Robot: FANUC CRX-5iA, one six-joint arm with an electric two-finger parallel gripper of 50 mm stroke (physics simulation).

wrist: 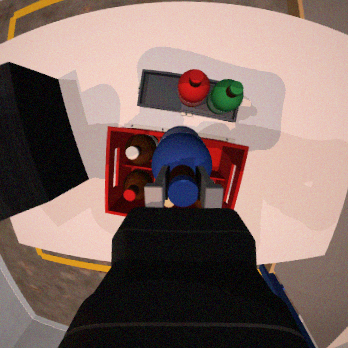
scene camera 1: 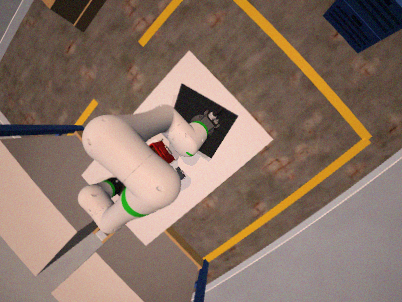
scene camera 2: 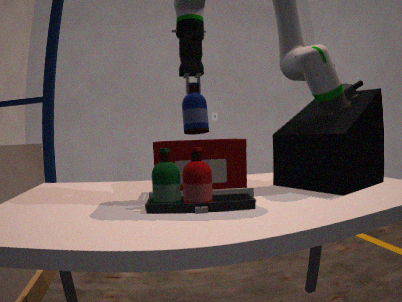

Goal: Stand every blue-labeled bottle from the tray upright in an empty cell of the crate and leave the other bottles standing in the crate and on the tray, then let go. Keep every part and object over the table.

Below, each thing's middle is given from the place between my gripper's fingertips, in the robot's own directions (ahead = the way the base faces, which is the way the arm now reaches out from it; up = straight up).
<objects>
Right now my hand is 5 cm above the blue bottle (scene camera 2: 195, 117) and 1 cm to the right of it. Also, from my hand: red-capped brown bottle (wrist: 133, 184) 23 cm below, 10 cm to the right, 10 cm behind; then green bottle (scene camera 2: 166, 185) 24 cm below, 15 cm to the left, 8 cm ahead.
</objects>
